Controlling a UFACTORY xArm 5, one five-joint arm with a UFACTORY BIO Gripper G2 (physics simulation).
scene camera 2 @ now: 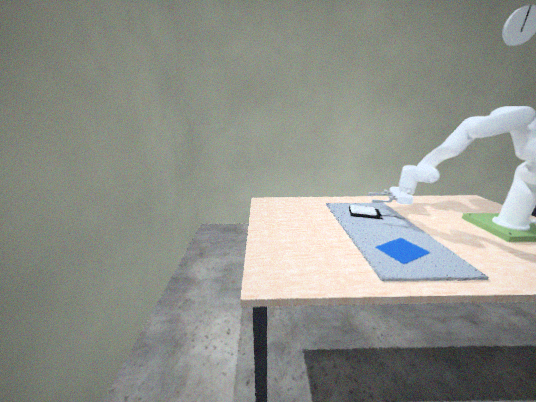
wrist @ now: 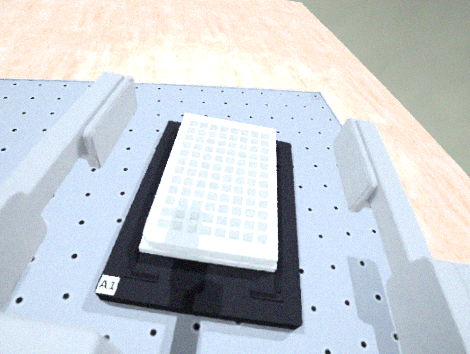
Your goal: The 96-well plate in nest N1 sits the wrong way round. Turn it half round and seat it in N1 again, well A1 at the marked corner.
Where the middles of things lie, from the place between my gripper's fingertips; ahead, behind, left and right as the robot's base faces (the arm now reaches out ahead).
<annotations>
Now: hand 10 mm short of the black nest block [wrist: 184,286] and 90 mm above it. Also, from my hand: white 96-well plate [wrist: 217,201] (20 mm ahead, 80 mm below); then flat blue square [scene camera 2: 403,251] (30 mm behind, 360 mm to the left, 100 mm below).
</annotations>
